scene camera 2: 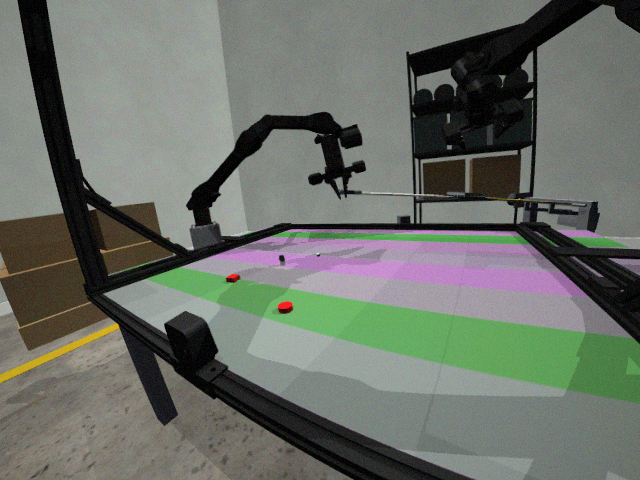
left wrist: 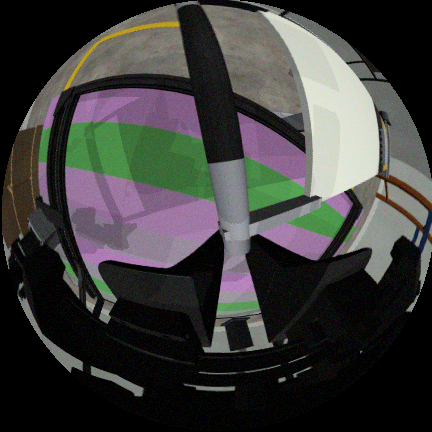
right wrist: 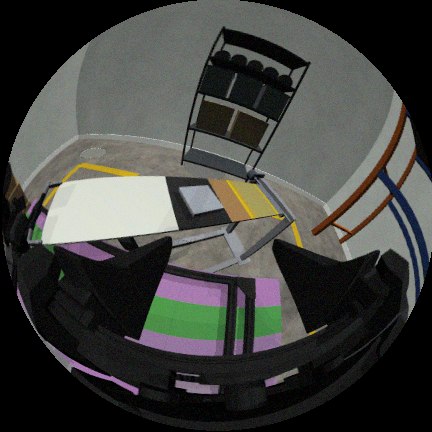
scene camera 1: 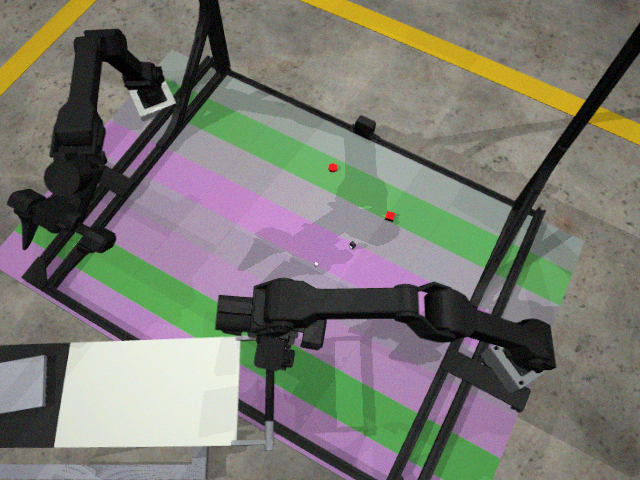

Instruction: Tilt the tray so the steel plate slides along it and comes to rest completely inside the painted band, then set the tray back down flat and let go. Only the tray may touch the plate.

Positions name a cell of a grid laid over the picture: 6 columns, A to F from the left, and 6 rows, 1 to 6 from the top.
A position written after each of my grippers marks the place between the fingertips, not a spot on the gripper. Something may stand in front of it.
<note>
My right gripper (scene camera 1: A4) is open, holding nothing. I also see my left gripper (scene camera 1: C5), a grey steel plate (scene camera 1: A5) and a tray (scene camera 1: B5).
The grey steel plate is seen too in the right wrist view (right wrist: C3). My left gripper is seen too in scene camera 2 (scene camera 2: D3) and in the left wrist view (left wrist: D4). My right gripper is seen too in the right wrist view (right wrist: D4).
</note>
